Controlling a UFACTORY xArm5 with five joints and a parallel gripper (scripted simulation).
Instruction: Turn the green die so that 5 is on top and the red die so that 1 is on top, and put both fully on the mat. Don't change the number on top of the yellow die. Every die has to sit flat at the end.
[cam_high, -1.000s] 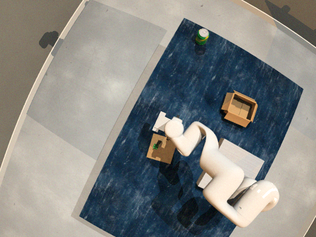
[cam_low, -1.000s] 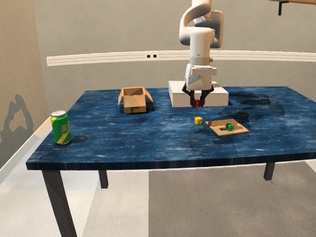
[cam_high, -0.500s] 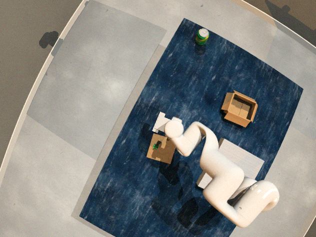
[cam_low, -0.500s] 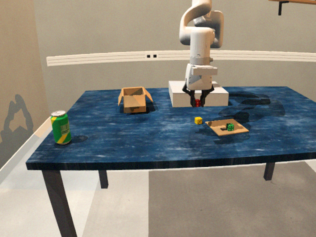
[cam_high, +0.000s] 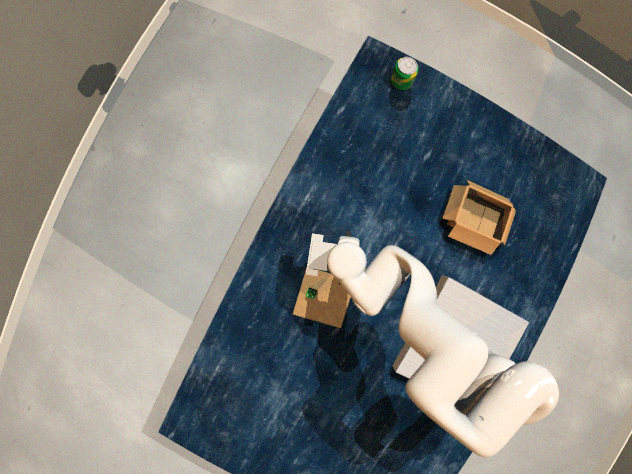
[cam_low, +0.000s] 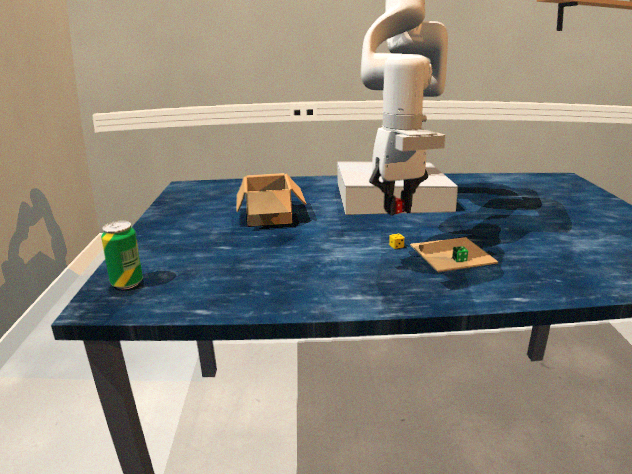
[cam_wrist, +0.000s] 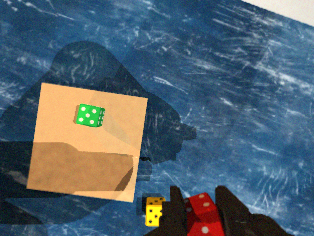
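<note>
The mat is 13 cm to the left of my hand, 12 cm below it and 1 cm ahead of it. From my hand the other things lie so: red die (1 cm below, 1 cm behind); yellow die (11 cm below, 6 cm behind, 2 cm to the left); green die (12 cm to the left, 10 cm below, 5 cm ahead).
</note>
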